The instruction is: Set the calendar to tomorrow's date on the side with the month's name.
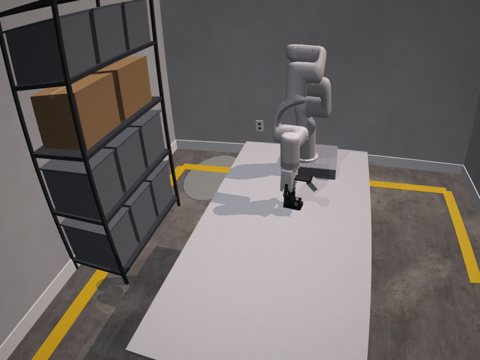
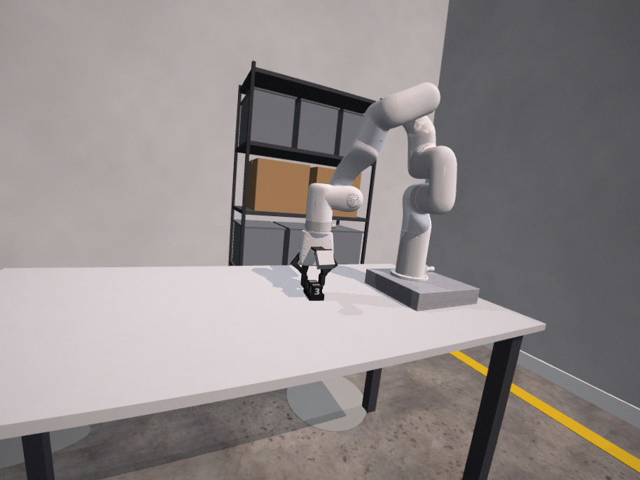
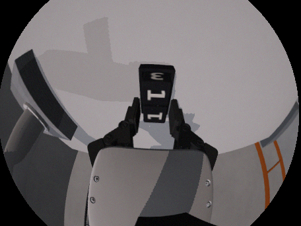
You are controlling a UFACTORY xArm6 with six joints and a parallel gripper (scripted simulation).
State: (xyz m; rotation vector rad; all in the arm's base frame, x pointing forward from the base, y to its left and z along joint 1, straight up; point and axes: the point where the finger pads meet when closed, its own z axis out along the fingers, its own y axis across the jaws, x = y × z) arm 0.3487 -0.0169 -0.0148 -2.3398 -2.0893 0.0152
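Right now my hand is 10 mm above the black cube.
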